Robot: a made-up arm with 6 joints. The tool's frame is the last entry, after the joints.
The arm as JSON. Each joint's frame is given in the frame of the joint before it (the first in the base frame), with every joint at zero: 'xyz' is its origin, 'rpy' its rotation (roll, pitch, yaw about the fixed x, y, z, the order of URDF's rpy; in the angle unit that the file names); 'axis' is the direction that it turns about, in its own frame. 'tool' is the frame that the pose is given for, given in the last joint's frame.
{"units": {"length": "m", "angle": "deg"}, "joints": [
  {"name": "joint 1", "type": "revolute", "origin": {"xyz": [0.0, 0.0, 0.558], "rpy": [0.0, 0.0, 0.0]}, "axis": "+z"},
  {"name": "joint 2", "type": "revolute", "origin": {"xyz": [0.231, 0.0, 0.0], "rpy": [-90.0, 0.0, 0.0]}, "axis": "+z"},
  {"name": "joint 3", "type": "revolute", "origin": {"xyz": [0.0, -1.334, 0.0], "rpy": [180.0, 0.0, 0.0]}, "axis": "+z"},
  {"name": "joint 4", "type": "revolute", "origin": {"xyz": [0.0, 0.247, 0.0], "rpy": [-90.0, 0.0, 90.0]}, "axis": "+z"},
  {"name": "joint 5", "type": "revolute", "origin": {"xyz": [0.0, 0.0, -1.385], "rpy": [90.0, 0.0, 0.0]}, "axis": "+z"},
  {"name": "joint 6", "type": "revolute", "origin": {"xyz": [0.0, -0.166, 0.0], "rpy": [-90.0, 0.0, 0.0]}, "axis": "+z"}
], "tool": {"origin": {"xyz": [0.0, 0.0, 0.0], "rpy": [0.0, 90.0, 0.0]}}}
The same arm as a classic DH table. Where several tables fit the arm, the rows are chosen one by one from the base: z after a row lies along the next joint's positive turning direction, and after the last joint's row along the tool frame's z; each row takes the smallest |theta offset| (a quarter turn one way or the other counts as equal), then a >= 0, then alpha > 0; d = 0 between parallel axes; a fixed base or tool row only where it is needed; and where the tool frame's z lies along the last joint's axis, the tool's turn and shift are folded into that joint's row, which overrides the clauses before.
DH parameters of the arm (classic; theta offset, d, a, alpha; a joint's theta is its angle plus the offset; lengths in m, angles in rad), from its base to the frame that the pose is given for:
joint 1: 0 0.558 0.231 -1.5708
joint 2: -1.5708 0 1.334 3.1416
joint 3: 0 0 0.247 -1.5708
joint 4: 0 -1.385 0 1.5708
joint 5: 0 0 0 -1.5708
joint 6: 1.5708 -0.166 0 1.5708
tool (fixed): -1.5708 0 0 0

